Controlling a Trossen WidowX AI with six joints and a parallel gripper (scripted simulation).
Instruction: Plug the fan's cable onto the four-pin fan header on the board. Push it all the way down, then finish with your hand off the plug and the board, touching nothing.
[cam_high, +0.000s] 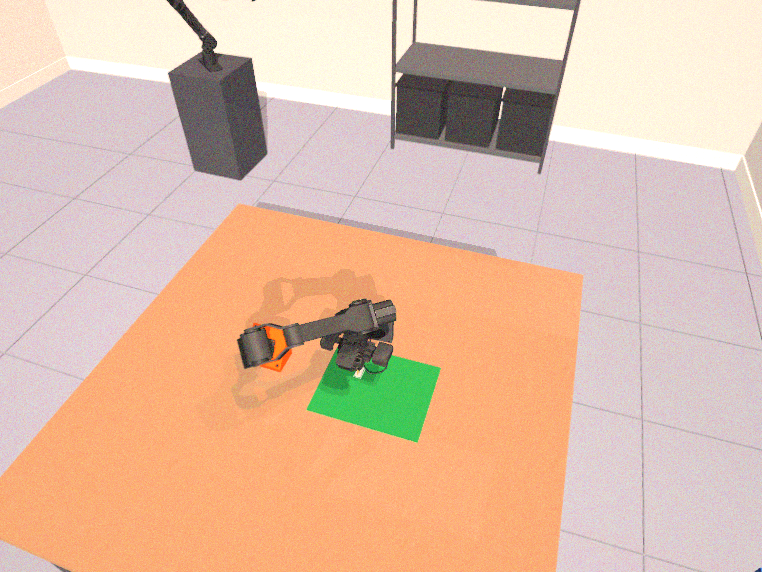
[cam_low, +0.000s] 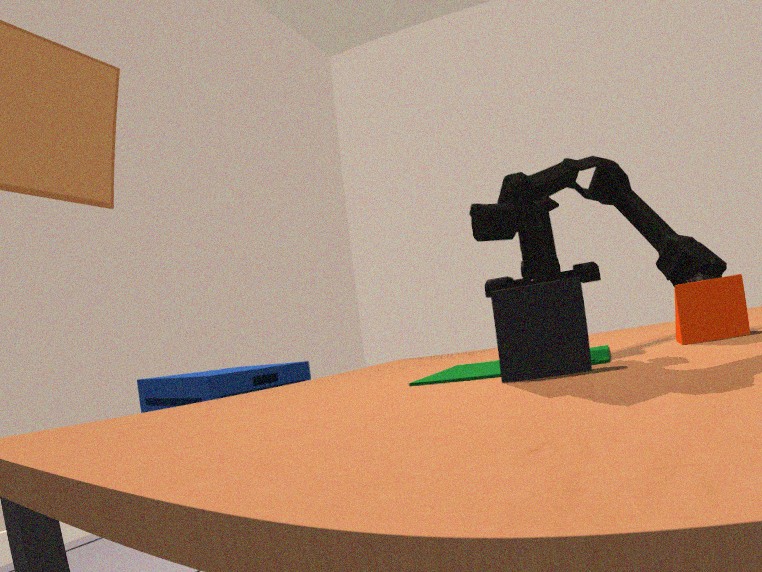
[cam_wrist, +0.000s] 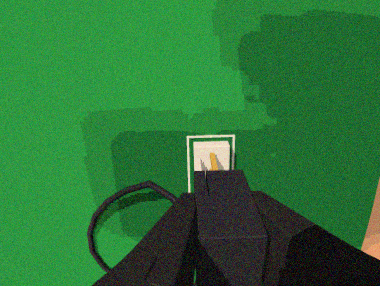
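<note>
My gripper tip is now 5 cm above the four-pin header and 1 cm to the right of it. Round my gripper tip: fan: 14 cm to the left, 1 cm behind, 1 cm above; green board: 6 cm below, 6 cm ahead, 2 cm to the right.
</note>
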